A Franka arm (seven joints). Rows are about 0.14 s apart.
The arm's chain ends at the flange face. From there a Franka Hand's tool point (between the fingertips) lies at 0.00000 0.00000 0.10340 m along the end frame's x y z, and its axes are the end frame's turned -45 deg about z.
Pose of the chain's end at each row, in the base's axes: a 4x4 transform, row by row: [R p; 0 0 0 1], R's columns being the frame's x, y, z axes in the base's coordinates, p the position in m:
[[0.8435, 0.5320, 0.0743, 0.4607], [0.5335, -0.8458, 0.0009, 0.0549], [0.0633, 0.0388, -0.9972, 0.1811], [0, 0, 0, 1]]
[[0.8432, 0.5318, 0.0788, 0.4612], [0.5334, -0.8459, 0.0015, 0.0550], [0.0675, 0.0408, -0.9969, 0.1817], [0, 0, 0, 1]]
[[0.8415, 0.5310, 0.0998, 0.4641], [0.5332, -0.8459, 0.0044, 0.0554], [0.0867, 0.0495, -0.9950, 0.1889], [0, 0, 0, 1]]
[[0.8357, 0.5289, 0.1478, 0.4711], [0.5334, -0.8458, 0.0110, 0.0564], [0.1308, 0.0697, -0.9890, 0.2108], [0, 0, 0, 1]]
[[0.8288, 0.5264, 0.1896, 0.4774], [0.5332, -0.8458, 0.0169, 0.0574], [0.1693, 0.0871, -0.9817, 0.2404], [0, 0, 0, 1]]
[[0.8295, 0.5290, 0.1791, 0.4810], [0.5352, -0.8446, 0.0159, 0.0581], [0.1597, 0.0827, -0.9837, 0.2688], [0, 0, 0, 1]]
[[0.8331, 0.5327, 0.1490, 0.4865], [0.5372, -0.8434, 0.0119, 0.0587], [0.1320, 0.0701, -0.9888, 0.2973], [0, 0, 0, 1]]
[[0.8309, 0.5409, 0.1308, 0.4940], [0.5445, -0.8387, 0.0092, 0.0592], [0.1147, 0.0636, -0.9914, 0.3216], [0, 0, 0, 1]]
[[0.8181, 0.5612, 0.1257, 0.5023], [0.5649, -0.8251, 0.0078, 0.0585], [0.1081, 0.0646, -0.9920, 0.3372], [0, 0, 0, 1]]
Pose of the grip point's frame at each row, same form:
[[0.2203, 0.9726, 0.0743, 0.4684], [0.9753, -0.2208, 0.0009, 0.0550], [0.0173, 0.0722, -0.9972, 0.0780], [0, 0, 0, 1]]
[[0.2202, 0.9723, 0.0788, 0.4693], [0.9753, -0.2210, 0.0015, 0.0552], [0.0189, 0.0766, -0.9969, 0.0786], [0, 0, 0, 1]]
[[0.2196, 0.9705, 0.0998, 0.4744], [0.9752, -0.2211, 0.0044, 0.0559], [0.0263, 0.0963, -0.9950, 0.0860], [0, 0, 0, 1]]
[[0.2169, 0.9649, 0.1478, 0.4864], [0.9752, -0.2209, 0.0110, 0.0575], [0.0432, 0.1418, -0.9890, 0.1085], [0, 0, 0, 1]]
[[0.2138, 0.9583, 0.1896, 0.4970], [0.9751, -0.2210, 0.0169, 0.0591], [0.0581, 0.1813, -0.9817, 0.1389], [0, 0, 0, 1]]
[[0.2125, 0.9606, 0.1791, 0.4995], [0.9757, -0.2188, 0.0159, 0.0597], [0.0544, 0.1714, -0.9837, 0.1671], [0, 0, 0, 1]]
[[0.2124, 0.9658, 0.1490, 0.5019], [0.9762, -0.2165, 0.0119, 0.0599], [0.0438, 0.1429, -0.9888, 0.1951], [0, 0, 0, 1]]
[[0.2051, 0.9700, 0.1308, 0.5075], [0.9781, -0.2080, 0.0092, 0.0602], [0.0361, 0.1261, -0.9914, 0.2191], [0, 0, 0, 1]]
[[0.1817, 0.9753, 0.1257, 0.5153], [0.9829, -0.1840, 0.0078, 0.0593], [0.0308, 0.1221, -0.9920, 0.2346], [0, 0, 0, 1]]

